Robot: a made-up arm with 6 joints. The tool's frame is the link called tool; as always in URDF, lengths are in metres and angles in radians.
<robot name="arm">
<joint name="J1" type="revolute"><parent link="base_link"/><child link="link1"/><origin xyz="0 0 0.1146"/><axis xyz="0 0 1"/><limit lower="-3.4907" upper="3.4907"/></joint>
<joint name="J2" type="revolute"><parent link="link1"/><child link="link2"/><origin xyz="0 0 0"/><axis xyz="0 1 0"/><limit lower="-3.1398" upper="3.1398"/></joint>
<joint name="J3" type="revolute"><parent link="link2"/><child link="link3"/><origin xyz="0 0 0.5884"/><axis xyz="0 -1 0"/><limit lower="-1.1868" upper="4.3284"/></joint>
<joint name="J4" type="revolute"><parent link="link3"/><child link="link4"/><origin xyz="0 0 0"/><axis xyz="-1 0 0"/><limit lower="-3.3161" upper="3.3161"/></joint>
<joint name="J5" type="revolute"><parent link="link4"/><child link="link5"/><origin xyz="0.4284 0 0"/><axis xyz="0 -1 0"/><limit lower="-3.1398" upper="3.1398"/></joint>
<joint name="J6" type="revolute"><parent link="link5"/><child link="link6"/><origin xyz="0 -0.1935 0"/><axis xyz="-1 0 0"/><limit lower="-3.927" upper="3.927"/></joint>
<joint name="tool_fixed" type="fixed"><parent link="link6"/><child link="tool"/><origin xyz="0 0 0"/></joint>
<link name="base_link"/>
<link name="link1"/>
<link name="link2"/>
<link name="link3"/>
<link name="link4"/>
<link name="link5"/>
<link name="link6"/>
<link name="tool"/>
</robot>
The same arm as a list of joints. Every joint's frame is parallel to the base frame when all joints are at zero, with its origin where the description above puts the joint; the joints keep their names.
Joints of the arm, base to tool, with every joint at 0 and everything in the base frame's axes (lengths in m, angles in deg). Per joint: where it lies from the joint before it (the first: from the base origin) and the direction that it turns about. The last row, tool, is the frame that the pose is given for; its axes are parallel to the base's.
J1: axis 0 0 1 xyz 0 0 0.1146
J2: axis 0 1 0 xyz 0 0 0
J3: axis 0 -1 0 xyz 0 0 0.5884
J4: axis -1 0 0 xyz 0 0 0
J5: axis 0 -1 0 xyz 0.4284 0 0
J6: axis -1 0 0 xyz 0 -0.1935 0
tool: xyz 0 0 0
Joint limits (deg, base to tool): -200..200 -179.9..179.9 -68..248 -190..190 -179.9..179.9 -225..225

